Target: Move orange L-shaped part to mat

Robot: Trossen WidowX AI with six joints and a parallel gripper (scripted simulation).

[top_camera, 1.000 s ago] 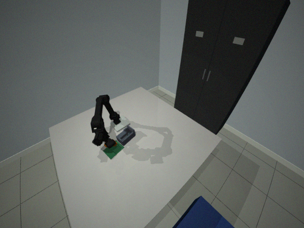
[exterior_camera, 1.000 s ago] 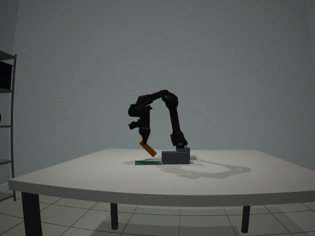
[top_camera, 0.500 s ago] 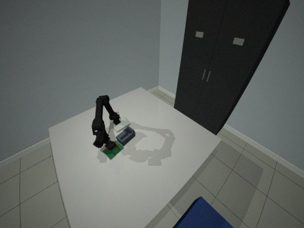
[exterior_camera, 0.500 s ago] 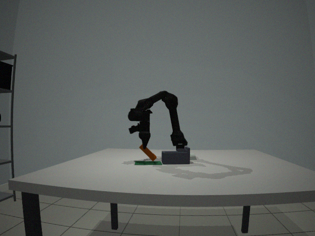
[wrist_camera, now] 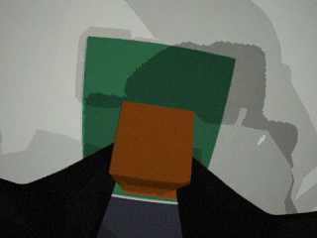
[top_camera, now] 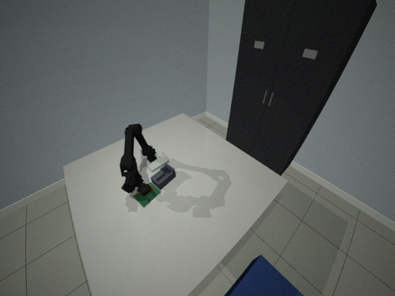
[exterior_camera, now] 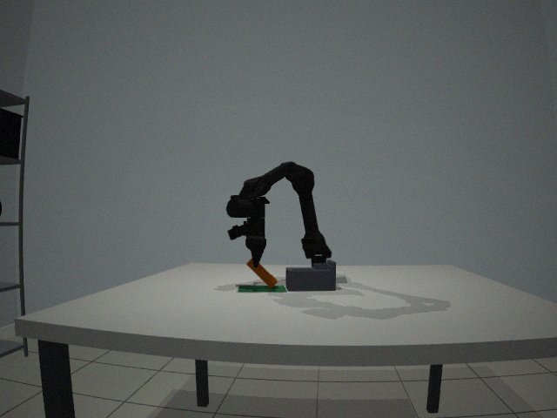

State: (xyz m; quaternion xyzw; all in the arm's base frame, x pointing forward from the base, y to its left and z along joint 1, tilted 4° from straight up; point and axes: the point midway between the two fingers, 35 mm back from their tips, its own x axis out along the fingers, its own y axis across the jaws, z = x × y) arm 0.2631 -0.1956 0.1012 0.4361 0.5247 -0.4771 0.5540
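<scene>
The green mat lies 2 cm to the left of my gripper tip and 9 cm below it. Round my gripper tip: orange L-shaped part: 2 cm behind, 3 cm to the left, 3 cm below.
</scene>
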